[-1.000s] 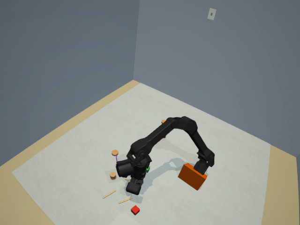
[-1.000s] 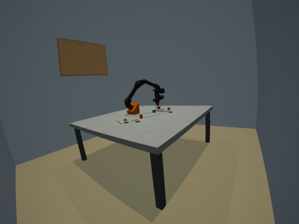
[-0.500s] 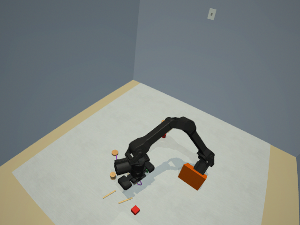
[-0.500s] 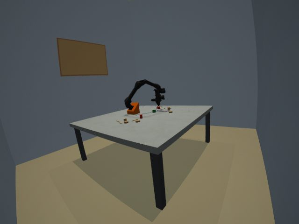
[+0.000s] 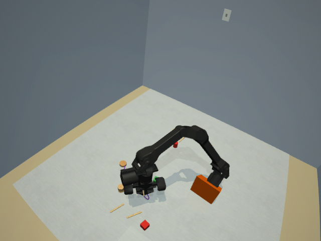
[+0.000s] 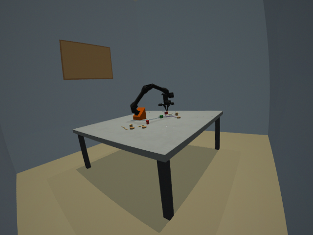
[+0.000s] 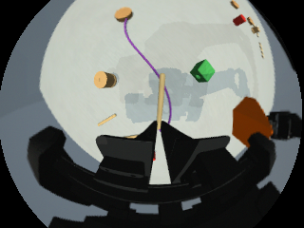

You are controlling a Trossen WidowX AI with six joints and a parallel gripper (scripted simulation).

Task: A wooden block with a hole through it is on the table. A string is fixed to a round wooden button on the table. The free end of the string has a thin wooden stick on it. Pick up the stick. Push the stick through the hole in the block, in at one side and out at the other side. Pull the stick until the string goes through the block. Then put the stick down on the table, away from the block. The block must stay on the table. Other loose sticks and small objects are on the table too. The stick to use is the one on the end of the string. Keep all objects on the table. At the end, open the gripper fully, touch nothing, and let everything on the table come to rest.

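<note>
Right now the green block is 13 cm to the right of my gripper tip, 4 cm below it and 2 cm ahead of it. Also, from my gripper tip: red cube (10 cm behind, 9 cm to the left, 4 cm below); then thin wooden stick (1 cm to the right, 1 cm ahead); then red cylinder (41 cm to the right, 11 cm ahead, 4 cm below).
</note>
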